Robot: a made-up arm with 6 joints.
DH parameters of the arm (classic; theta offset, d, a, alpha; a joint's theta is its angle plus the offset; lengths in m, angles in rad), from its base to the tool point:
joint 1: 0 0.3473 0 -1.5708
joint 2: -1.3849 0 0.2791 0
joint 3: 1.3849 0 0.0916 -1.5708
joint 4: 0 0.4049 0 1.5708
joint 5: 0 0 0.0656 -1.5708
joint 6: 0 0.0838 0 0
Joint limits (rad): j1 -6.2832..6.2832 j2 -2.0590..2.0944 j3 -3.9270..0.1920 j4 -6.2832..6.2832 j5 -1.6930..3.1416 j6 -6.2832..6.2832
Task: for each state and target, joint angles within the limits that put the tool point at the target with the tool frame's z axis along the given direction. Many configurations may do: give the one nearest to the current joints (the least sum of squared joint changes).
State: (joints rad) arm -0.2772 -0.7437 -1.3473 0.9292 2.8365 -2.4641
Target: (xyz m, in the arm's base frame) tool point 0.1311 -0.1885 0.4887 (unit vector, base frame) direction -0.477 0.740 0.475
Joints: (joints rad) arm -0.9980 -0.4228 -0.6514 0.1220 3.1397 -2.4641
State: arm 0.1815 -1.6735 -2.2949 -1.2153 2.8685 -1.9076
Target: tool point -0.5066 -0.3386 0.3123 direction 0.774 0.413 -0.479
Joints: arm 0.4923 -2.0571 -2.1564 -2.0308 3.1395 -1.9076
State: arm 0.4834 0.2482 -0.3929 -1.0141 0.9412 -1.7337
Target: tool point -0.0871 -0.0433 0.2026 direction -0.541 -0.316 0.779
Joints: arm 0.3474 0.5775 0.1112 -0.1158 1.7822 -1.7337
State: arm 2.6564 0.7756 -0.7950 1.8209 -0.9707 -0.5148
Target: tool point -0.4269 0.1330 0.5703 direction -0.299 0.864 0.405
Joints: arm 3.0127 0.0397 -1.0951 0.9763 -1.4151 -0.5148
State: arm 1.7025 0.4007 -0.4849 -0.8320 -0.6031 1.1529
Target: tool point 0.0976 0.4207 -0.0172 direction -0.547 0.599 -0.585
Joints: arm 1.1086 1.2686 -1.3077 -1.2290 -0.9324 1.1529
